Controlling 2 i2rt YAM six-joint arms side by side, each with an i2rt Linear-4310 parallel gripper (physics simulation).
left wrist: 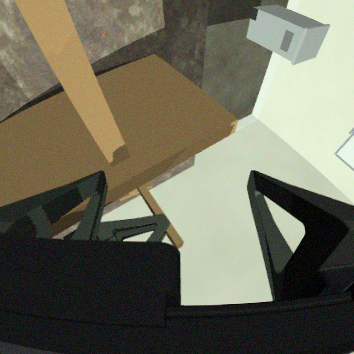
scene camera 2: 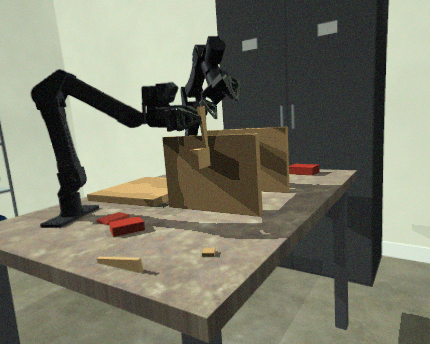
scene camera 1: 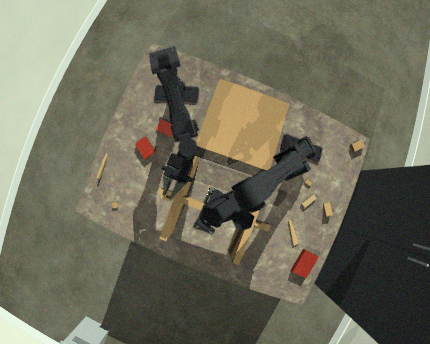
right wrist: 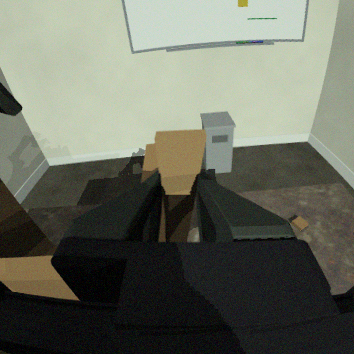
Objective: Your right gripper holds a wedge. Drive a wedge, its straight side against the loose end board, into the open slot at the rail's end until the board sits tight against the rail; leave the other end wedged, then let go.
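Frame: origin at the left arm's base, x ahead, y left, z up, level; metres.
Seen in the pictures: left gripper, fingertip midpoint: (left wrist: 176, 178) (scene camera 2: 225, 109) (scene camera 1: 199, 215) (right wrist: 3, 168); right gripper, fingertip midpoint: (left wrist: 166, 220) (scene camera 2: 203, 118) (scene camera 1: 166, 199) (right wrist: 178, 177); right arm's base, link origin: (scene camera 2: 72, 216).
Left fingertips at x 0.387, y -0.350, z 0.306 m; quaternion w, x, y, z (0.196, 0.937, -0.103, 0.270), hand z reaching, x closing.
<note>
A point is followed by its place in that frame.
The near end board (scene camera 1: 176, 212) {z 0.233, x 0.412, y -0.431 m} (scene camera 2: 225, 192) {z 0.064, x 0.420, y -0.457 m} (left wrist: 150, 95) {z 0.117, x 0.454, y -0.433 m} stands upright, with the rail (scene camera 1: 194, 203) {z 0.210, x 0.363, y -0.381 m} (left wrist: 80, 85) {z 0.210, x 0.365, y -0.321 m} reaching its inner face and the rail's end (scene camera 2: 201, 158) {z 0.174, x 0.375, y -0.505 m} sticking out beyond. The held wedge (scene camera 2: 204, 127) {z 0.259, x 0.373, y -0.471 m} (left wrist: 162, 217) (right wrist: 180, 160) {z 0.305, x 0.364, y -0.474 m} stands upright outside this board, its lower end meeting the rail's end; its depth in the slot is hidden. My right gripper (scene camera 1: 167, 194) {z 0.286, x 0.373, y -0.472 m} (right wrist: 178, 177) {z 0.286, x 0.373, y -0.472 m} is shut on the wedge. My left gripper (left wrist: 176, 178) {z 0.306, x 0.387, y -0.350 m} is open and empty above the rail. The far end board (scene camera 1: 245, 242) {z 0.234, x 0.442, y -0.164 m} (scene camera 2: 275, 162) {z 0.110, x 0.490, y -0.183 m} stands with a rail end (scene camera 1: 262, 226) {z 0.200, x 0.371, y -0.115 m} protruding. Board tightness cannot be judged.
A flat wooden panel (scene camera 1: 245, 120) {z 0.026, x -0.027, y -0.286 m} (scene camera 2: 137, 189) {z 0.026, x -0.023, y -0.344 m} lies behind the boards. Red blocks (scene camera 1: 145, 148) {z 0.024, x 0.221, y -0.662 m} (scene camera 1: 305, 263) {z 0.035, x 0.499, y 0.182 m} (scene camera 2: 127, 226) {z 0.020, x 0.240, y -0.686 m} lie on both sides. A loose wedge (scene camera 1: 102, 167) {z 0.017, x 0.363, y -0.836 m} (scene camera 2: 120, 262) {z 0.013, x 0.368, y -0.844 m} and small block (scene camera 1: 115, 205) {z 0.009, x 0.507, y -0.724 m} (scene camera 2: 209, 252) {z 0.008, x 0.513, y -0.737 m} lie at picture left; several wooden pieces (scene camera 1: 309, 201) {z 0.014, x 0.221, y 0.104 m} lie at right.
</note>
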